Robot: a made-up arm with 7 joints.
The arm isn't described. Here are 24 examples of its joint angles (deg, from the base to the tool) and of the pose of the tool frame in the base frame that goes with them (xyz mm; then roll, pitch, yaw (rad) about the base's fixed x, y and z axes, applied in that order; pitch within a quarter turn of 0, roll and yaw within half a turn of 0).
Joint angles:
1: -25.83 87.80 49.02 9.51 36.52 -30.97 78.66
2: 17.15 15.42 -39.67 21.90 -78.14 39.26 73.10
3: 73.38 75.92 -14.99 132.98 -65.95 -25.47 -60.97
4: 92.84 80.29 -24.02 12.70 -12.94 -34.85 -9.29
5: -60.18 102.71 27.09 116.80 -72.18 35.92 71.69
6: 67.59 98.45 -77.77 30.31 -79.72 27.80 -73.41
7: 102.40 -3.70 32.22 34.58 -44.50 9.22 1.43
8: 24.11 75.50 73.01 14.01 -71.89 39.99 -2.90
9: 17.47 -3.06 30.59 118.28 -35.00 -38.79 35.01
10: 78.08 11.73 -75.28 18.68 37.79 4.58 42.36
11: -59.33 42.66 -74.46 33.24 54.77 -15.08 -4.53
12: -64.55 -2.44 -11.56 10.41 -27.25 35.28 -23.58
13: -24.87 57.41 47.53 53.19 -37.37 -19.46 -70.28
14: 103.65 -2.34 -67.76 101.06 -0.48 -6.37 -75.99
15: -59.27 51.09 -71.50 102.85 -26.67 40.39 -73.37
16: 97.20 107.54 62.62 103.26 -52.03 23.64 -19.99
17: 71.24 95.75 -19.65 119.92 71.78 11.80 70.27
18: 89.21 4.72 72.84 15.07 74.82 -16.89 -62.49
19: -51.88 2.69 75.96 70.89 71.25 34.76 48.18
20: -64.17 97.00 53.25 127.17 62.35 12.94 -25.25
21: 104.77 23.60 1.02 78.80 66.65 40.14 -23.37
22: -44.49 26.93 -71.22 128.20 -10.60 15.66 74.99
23: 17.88 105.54 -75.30 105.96 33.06 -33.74 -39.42
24: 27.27 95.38 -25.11 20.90 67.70 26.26 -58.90
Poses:
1: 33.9 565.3 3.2 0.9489 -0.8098 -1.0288
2: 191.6 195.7 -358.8 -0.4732 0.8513 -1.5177
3: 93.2 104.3 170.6 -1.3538 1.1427 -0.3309
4: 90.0 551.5 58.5 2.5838 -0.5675 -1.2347
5: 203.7 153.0 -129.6 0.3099 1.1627 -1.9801
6: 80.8 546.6 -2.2 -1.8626 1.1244 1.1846
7: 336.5 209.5 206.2 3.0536 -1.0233 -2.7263
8: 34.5 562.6 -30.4 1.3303 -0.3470 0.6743
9: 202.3 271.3 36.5 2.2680 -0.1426 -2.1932
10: 406.1 152.1 -63.3 0.5260 -0.8960 -1.3923
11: -297.9 299.6 -222.6 -0.1756 0.6023 -0.5461
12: -350.5 124.7 -219.5 -0.9359 0.9864 -1.6826
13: 118.4 497.2 -90.3 2.7134 0.0312 -0.9438
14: 59.3 -96.1 117.2 -3.0939 0.3469 2.8025
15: -170.9 63.6 -198.4 0.8500 -0.1836 -1.6003
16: -260.5 163.3 88.5 -1.2793 -0.9133 -1.2529
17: 143.3 172.6 183.2 1.0985 -0.6233 -2.5507
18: 400.1 252.1 15.1 -0.1443 0.9755 2.3435
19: -137.6 409.3 -186.3 -1.1462 -0.5660 1.9259
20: 207.6 115.7 -42.0 1.2352 -0.9934 -1.5468
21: 107.5 236.1 301.2 -2.7230 -0.5742 2.3700
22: -2.9 -35.2 -100.0 -2.2812 -1.0689 -0.3134
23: 130.5 289.4 -190.6 1.3759 -0.7690 -1.5106
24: 78.7 552.4 37.0 1.8777 -1.0537 0.5049
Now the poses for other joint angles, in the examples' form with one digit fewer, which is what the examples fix.
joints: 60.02 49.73 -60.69 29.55 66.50 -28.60 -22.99
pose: 322 368 -111 2.987 -1.270 -2.237
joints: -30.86 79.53 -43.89 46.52 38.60 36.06 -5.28
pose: 22 454 -238 0.924 0.758 -0.131
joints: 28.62 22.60 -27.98 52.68 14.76 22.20 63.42
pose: 321 179 -195 -0.646 -0.830 -0.560
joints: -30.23 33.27 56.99 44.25 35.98 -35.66 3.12
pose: -11 470 -222 2.190 -1.308 -1.001
